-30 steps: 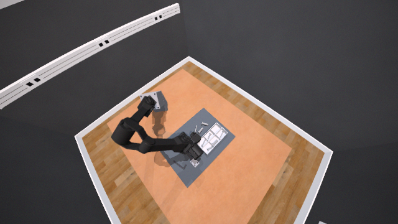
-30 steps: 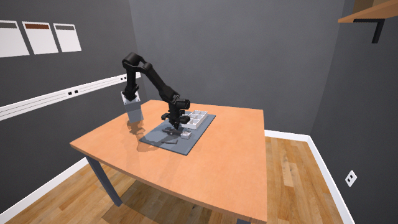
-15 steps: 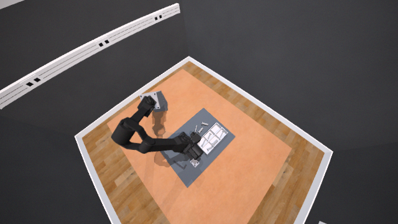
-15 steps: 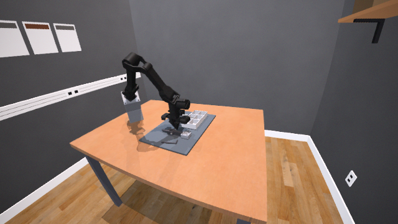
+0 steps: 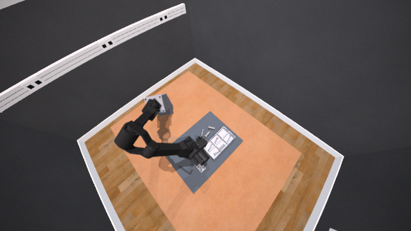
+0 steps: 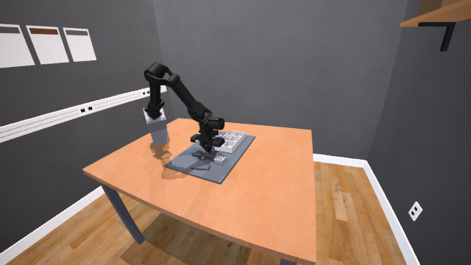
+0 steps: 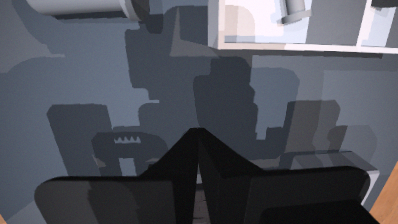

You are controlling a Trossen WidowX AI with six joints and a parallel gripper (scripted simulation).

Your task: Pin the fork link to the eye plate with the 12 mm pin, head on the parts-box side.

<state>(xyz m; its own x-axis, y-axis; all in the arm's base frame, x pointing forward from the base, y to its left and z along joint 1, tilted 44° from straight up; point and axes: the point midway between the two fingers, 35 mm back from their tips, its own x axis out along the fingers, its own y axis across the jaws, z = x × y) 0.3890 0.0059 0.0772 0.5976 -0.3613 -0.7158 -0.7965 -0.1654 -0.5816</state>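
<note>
The dark flat bar is 40 mm to the right of my hand, 30 mm below it and 10 mm ahead of it. From my hand the other things lie so: dark fork link 40 mm to the right, 30 mm below, 30 mm behind; then grey mat 60 mm to the left, 40 mm below, 10 mm ahead; then thick headed pin 80 mm to the left, 40 mm behind, 30 mm below.
</note>
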